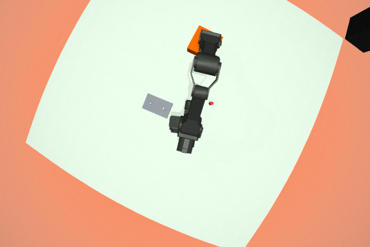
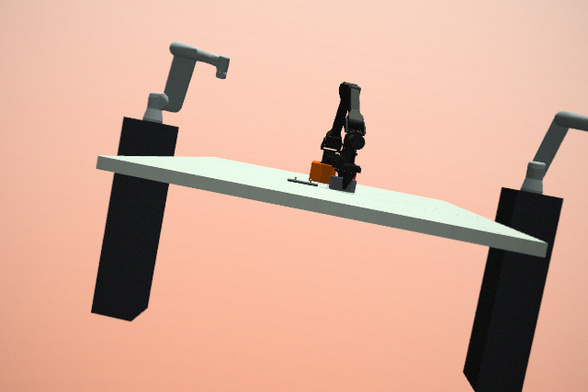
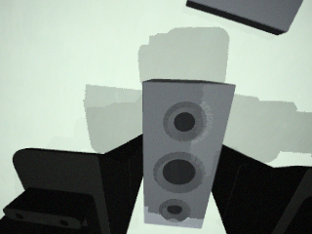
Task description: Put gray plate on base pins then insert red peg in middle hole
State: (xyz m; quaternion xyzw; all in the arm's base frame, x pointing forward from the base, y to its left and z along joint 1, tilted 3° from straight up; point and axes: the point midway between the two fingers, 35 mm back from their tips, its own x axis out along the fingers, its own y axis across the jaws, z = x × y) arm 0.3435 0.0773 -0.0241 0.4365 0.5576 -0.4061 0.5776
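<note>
Right now my gripper tip is 11 cm past the red peg, 4 cm to the right of it and 3 cm below it. Round my gripper tip: gray plate: 3 cm above.
</note>
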